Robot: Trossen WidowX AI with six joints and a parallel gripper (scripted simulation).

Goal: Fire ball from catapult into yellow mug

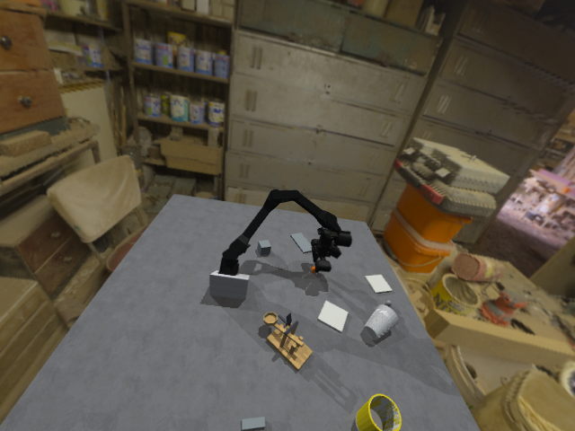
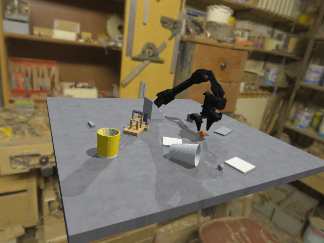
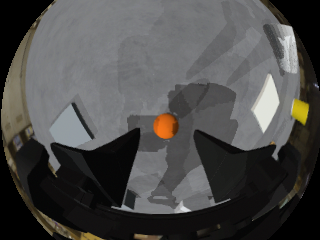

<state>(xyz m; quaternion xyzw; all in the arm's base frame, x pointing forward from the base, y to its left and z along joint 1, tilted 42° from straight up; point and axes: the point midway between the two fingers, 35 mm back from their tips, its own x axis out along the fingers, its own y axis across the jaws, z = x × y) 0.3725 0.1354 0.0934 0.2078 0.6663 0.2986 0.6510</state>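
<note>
Right now my gripper tip is 2 cm above the small orange ball. From my gripper tip the other things lie so: grey cube (26 cm behind, 8 cm to the left, 1 cm below); small grey ball (34 cm ahead, 12 cm to the right, 2 cm below); wooden catapult (13 cm behind, 34 cm to the right, 2 cm above).
</note>
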